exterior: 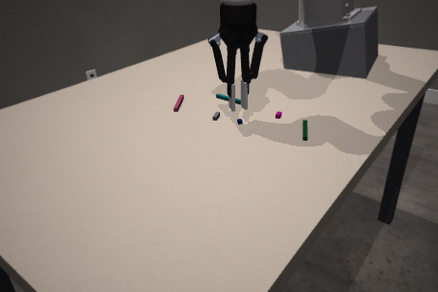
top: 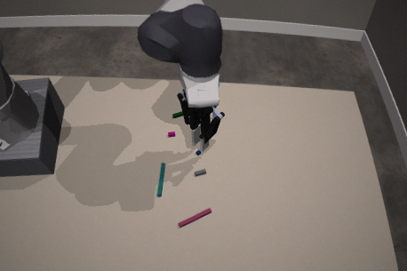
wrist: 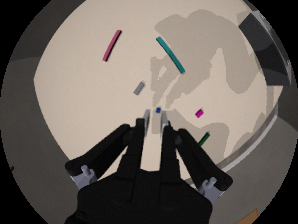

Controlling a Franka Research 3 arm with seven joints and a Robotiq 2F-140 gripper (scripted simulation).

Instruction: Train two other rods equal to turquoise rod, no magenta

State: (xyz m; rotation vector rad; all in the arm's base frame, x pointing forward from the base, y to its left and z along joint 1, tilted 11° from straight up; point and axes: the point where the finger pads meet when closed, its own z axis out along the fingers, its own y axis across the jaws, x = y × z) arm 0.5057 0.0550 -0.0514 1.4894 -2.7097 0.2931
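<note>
The pink rod lies 200 mm to the right of my hand, 70 mm below it and 10 mm ahead of it. Also, from my hand: blue rod (70 mm below); then magenta rod (90 mm behind, 70 mm below, 50 mm to the left); then grey rod (70 mm below, 60 mm to the right, 10 mm ahead).
</note>
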